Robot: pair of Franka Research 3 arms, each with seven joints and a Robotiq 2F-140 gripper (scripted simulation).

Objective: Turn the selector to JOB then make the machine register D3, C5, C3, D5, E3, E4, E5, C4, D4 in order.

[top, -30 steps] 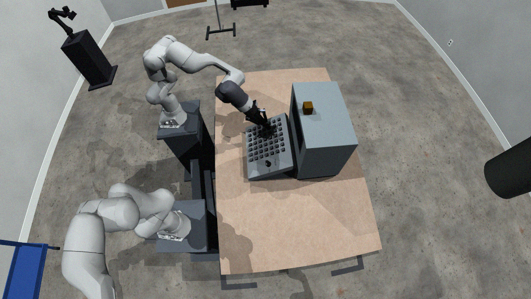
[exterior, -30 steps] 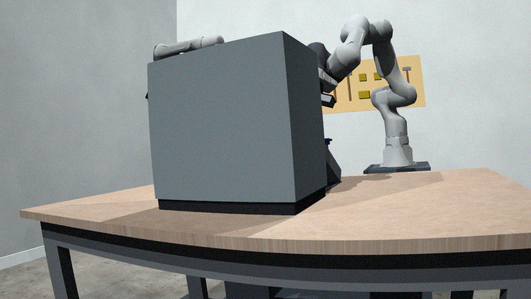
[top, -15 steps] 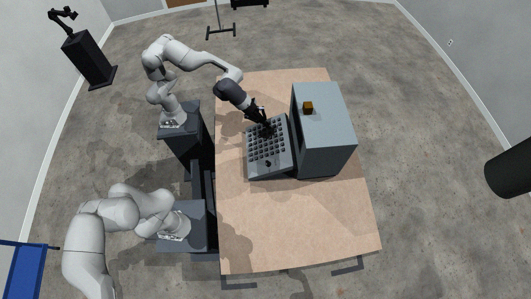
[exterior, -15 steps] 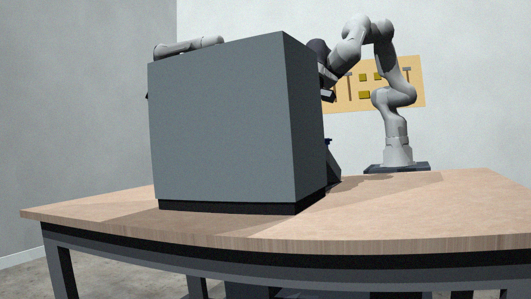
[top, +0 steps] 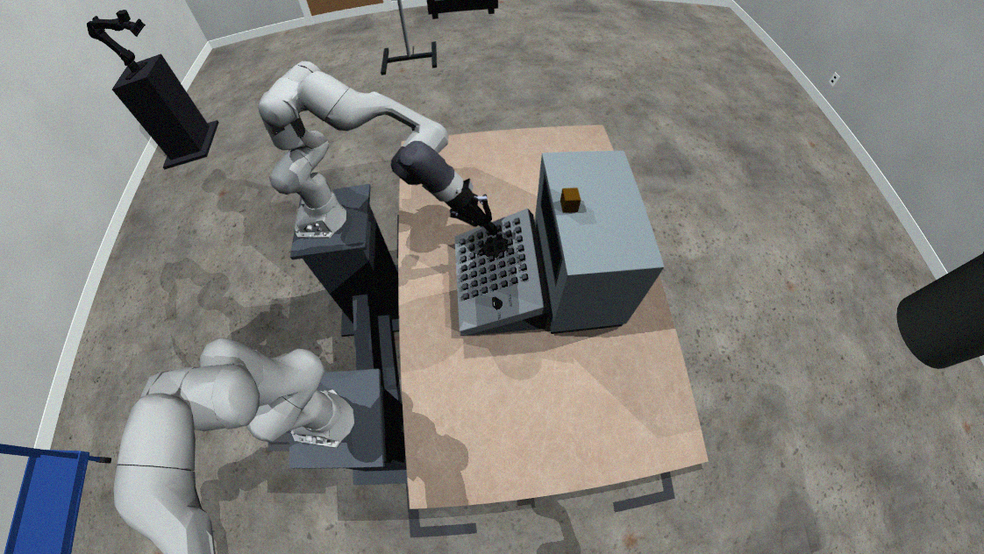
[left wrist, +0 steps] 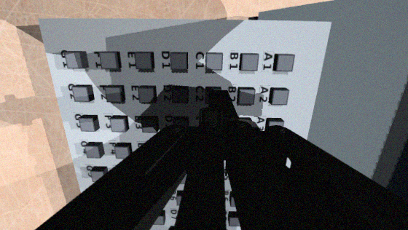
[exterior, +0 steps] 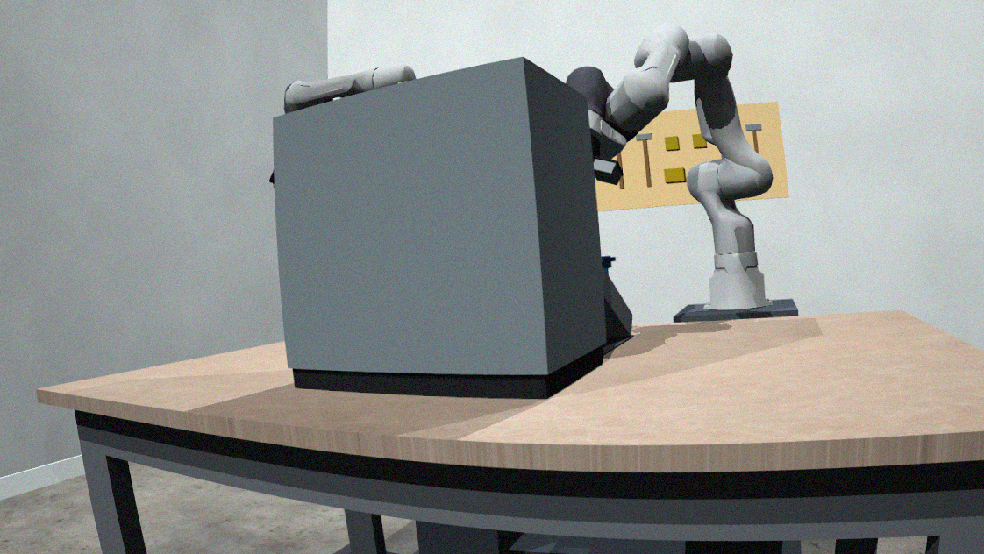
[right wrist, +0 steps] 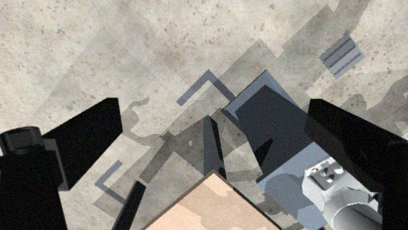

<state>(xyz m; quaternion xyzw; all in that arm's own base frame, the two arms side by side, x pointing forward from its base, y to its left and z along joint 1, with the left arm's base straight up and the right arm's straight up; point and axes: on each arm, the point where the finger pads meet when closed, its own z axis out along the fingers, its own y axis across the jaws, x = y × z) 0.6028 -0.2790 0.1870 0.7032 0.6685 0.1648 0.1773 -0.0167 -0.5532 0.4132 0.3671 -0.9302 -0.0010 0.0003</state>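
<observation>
Now: the C4 key 70 mm to the right of my left hand, 60 mm below it and 20 mm ahead of it. Round my left hand: D3 key 80 mm below, 30 mm to the right; C3 key 60 mm below, 40 mm to the right, 20 mm ahead; D4 key 80 mm below, 70 mm to the right, 10 mm behind.
</observation>
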